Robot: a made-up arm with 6 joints.
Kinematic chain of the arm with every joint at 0, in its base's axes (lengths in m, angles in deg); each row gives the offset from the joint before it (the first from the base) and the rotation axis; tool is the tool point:
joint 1: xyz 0 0 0.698 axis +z
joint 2: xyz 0.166 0 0 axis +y
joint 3: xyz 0 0 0.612 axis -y
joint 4: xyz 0 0 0.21 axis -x
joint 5: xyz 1.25 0 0 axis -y
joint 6: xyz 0.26 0 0 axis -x
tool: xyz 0 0 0
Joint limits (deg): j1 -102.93..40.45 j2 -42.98..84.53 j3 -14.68..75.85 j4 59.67..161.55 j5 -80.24..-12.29 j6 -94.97..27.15
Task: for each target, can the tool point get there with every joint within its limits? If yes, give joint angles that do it. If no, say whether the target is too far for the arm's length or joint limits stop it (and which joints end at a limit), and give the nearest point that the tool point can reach.
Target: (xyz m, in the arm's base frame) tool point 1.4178 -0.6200 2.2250
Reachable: yes | joints -17.42 31.82 63.21 121.60 -49.00 -79.37
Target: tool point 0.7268 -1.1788 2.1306
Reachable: yes | joints -50.85 2.11 24.36 119.31 -52.80 -69.75
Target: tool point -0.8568 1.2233 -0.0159
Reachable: no: joint limits stop it (at a limit: joint 1, joint 2, joint 3, joint 4, joint 5) | nearest point 0.5745 0.4270 -0.7575 | short by 1.798 m
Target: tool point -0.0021 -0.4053 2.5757
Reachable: yes | joints -74.86 -31.13 21.63 148.84 -53.34 9.97
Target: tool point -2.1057 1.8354 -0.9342
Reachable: no: too far | nearest point -0.3574 -0.5815 -0.5507 | short by 3.007 m
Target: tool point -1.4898 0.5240 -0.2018
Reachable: no: joint limits stop it (at a limit: joint 1, joint 2, joint 3, joint 4, joint 5) | nearest point -0.3605 -0.5817 -0.5340 | short by 1.615 m
